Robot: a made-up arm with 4 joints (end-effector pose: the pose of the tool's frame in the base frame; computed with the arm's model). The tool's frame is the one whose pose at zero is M. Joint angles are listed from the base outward.
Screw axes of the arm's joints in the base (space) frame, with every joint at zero. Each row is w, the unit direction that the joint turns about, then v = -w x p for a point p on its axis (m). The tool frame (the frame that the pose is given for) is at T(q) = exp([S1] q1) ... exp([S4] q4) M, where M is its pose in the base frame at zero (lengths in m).
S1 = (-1, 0, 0, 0, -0.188, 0)
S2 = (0, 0, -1, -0.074, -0.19, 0)
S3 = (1, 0, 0, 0, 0.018, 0.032)
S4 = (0, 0, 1, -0.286, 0.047, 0)
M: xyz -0.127 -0.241 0.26 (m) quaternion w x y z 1 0 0 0
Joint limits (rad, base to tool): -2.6..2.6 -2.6..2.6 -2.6..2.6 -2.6..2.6
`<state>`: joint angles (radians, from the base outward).
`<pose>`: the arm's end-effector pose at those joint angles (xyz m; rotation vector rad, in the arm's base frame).
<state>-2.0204 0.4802 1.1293 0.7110</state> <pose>-0.3467 0.4300 0.0161 2.8454 -0.7277 -0.6090</pose>
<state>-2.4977 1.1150 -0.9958 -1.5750</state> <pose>-0.1050 0.0105 0.0453 0.0953 1.8784 -0.9037</pose>
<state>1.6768 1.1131 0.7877 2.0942</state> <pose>-0.5941 -0.2128 0.4979 -1.4627 0.1597 1.3722</pose>
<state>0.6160 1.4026 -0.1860 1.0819</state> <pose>-0.5334 0.0300 0.3186 -0.6693 0.0729 -0.3651</pose>
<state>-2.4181 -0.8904 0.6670 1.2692</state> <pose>0.2504 0.2546 0.1979 -1.5300 2.3107 -0.6843</pose>
